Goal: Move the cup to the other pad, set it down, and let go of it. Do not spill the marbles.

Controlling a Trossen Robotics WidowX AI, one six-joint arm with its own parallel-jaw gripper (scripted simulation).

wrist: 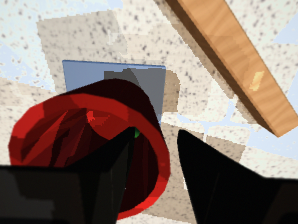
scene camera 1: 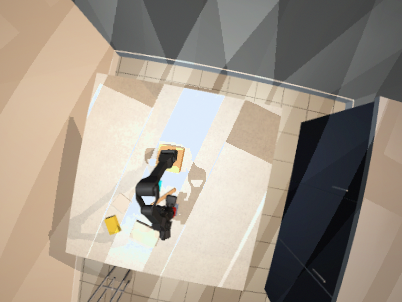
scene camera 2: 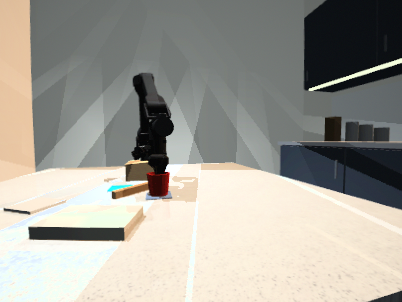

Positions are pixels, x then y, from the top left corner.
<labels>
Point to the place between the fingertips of my gripper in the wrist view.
At 156, 134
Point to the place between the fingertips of my gripper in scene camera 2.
158, 182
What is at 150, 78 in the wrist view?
A grey-blue pad.
</labels>
